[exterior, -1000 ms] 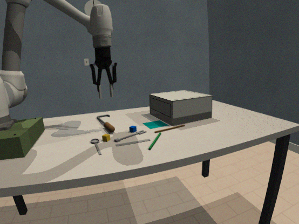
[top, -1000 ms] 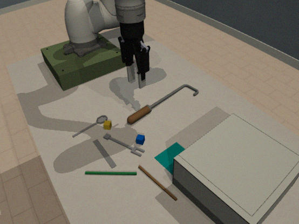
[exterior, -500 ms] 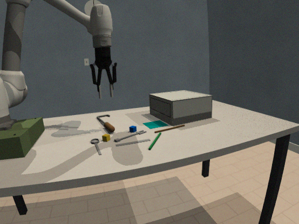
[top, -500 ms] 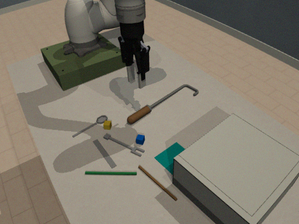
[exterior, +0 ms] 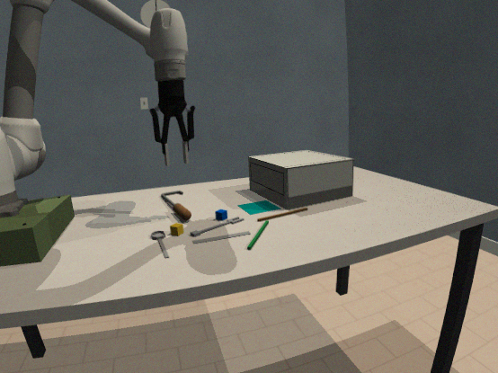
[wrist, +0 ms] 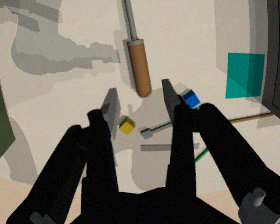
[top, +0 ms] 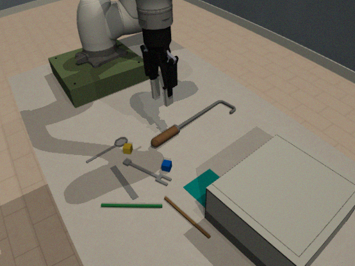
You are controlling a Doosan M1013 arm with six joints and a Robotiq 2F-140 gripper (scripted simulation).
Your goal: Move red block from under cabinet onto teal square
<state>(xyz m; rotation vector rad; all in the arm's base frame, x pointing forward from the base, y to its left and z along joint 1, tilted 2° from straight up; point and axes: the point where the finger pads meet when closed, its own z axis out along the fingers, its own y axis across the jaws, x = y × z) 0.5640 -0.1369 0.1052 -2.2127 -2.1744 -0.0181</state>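
My hand is 10 cm short of the blue cube, 9 cm to the left of it and 19 cm above it. Also, from my hand: grey forked tool: 6 cm ahead, 14 cm to the right, 19 cm below; yellow cube: 5 cm behind, 12 cm to the right, 19 cm below; grey spoon-like tool: 11 cm behind, 14 cm to the right, 20 cm below.
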